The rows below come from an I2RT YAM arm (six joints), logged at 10 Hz.
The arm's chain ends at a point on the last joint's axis. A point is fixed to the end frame.
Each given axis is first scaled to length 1.
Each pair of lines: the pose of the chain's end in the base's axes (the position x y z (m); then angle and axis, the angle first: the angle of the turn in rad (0 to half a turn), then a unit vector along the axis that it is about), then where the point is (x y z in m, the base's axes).
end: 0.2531, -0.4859, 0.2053, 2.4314, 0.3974, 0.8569, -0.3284
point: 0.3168 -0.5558 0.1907
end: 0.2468, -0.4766, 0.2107, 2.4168, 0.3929, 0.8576, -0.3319
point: 0.3113 -0.5461 0.1975
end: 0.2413, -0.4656, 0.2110, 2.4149, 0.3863, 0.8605, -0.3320
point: 0.3066 -0.5343 0.1978
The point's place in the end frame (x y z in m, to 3 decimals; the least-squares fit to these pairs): -0.046 0.018 0.082
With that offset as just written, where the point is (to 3 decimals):
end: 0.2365, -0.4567, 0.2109, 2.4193, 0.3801, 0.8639, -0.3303
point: 0.302 -0.525 0.197
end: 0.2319, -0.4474, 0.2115, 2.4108, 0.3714, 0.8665, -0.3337
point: 0.299 -0.514 0.198
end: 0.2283, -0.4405, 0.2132, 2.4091, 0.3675, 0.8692, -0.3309
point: 0.296 -0.507 0.200
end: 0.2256, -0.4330, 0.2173, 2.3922, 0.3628, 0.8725, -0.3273
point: 0.295 -0.498 0.205
